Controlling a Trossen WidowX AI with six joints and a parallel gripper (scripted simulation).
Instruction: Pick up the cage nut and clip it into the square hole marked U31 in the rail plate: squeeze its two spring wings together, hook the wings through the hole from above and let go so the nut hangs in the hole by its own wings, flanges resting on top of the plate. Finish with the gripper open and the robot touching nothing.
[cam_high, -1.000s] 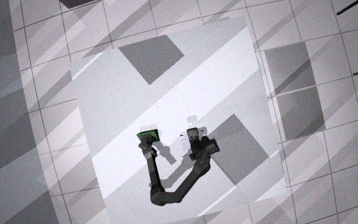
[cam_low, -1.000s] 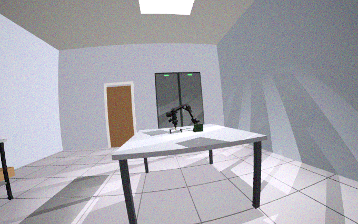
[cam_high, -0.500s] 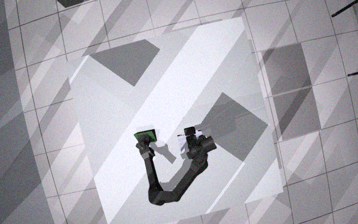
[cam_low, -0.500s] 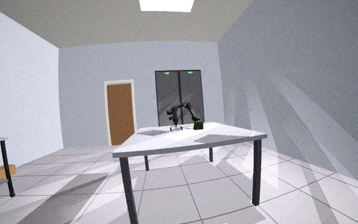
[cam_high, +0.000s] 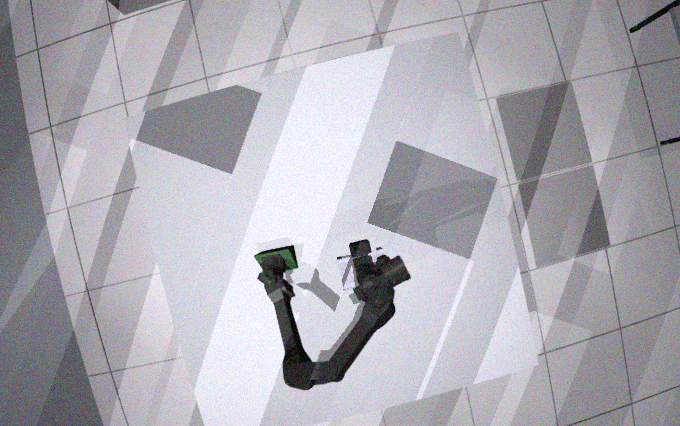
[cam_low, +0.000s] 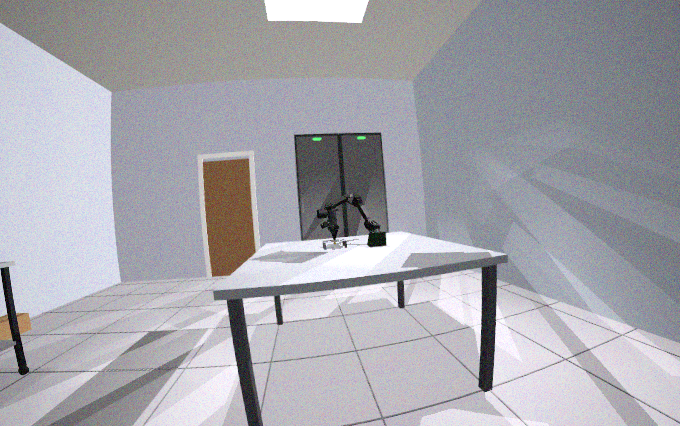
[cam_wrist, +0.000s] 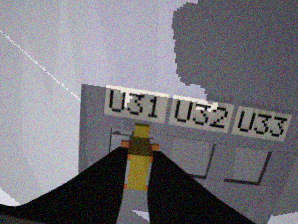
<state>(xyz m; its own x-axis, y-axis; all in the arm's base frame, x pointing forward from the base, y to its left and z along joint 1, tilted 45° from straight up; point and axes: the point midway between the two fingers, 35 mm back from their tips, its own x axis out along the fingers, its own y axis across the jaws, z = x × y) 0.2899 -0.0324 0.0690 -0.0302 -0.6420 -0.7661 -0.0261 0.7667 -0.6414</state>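
Now: the cage nut 10 mm below my gripper tip.
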